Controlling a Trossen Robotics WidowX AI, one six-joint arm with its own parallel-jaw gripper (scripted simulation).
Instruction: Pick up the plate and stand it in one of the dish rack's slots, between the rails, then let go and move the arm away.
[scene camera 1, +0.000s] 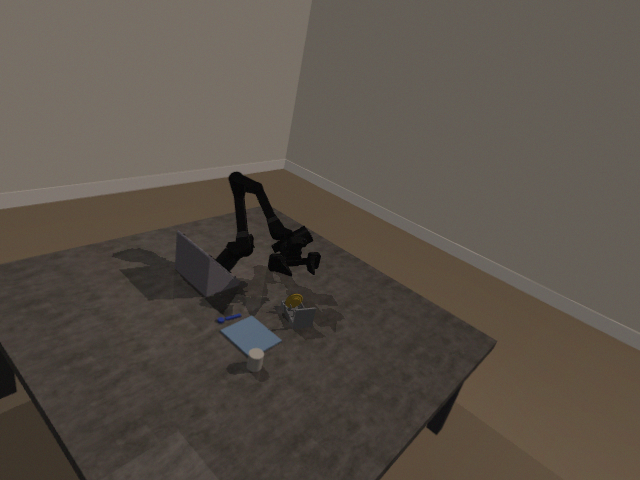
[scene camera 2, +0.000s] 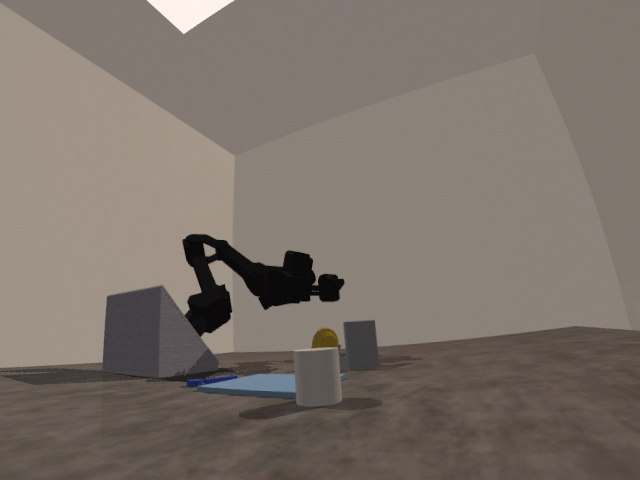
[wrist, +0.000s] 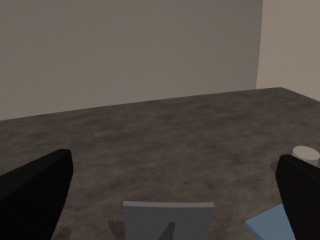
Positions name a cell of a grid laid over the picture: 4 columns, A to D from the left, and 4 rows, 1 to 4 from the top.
my gripper: scene camera 1 B3; scene camera 2 C3; wrist C3
